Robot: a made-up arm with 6 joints. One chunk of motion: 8 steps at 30 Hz.
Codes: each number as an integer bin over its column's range. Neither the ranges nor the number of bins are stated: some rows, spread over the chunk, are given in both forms.
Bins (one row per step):
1: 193 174 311 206 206 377
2: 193 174 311 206 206 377
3: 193 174 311 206 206 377
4: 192 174 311 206 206 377
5: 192 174 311 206 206 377
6: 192 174 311 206 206 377
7: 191 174 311 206 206 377
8: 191 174 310 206 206 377
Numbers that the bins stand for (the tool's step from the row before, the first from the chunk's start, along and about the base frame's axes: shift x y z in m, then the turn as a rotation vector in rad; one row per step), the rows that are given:
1: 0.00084 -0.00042 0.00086 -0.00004 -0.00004 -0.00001
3: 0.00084 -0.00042 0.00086 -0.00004 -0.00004 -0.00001
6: 0.00077 -0.00042 0.00086 -0.00004 -0.00004 -0.00001
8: 0.00071 -0.00042 0.00076 -0.00004 -0.00004 -0.00001
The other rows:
2: 0.00084 -0.00042 0.00086 -0.00004 -0.00004 -0.00001
4: 0.00077 -0.00042 0.00086 -0.00004 -0.00004 -0.00001
5: 0.00077 -0.00042 0.00086 -0.00004 -0.00004 -0.00001
7: 0.00071 -0.00042 0.00086 -0.00004 -0.00004 -0.00001

